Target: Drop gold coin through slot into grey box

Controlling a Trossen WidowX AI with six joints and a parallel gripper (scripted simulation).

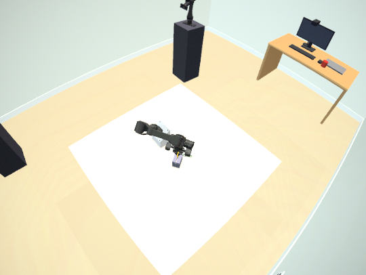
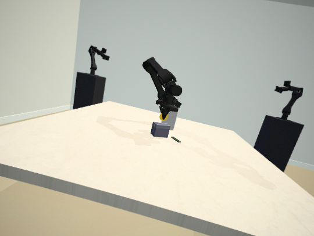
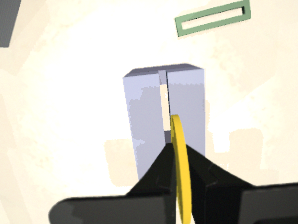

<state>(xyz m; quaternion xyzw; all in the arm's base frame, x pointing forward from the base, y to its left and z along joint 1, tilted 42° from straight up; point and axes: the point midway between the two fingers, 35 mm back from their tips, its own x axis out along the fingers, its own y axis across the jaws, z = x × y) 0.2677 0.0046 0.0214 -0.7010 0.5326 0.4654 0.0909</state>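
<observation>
My gripper tip is 2 cm below the gold coin.
</observation>
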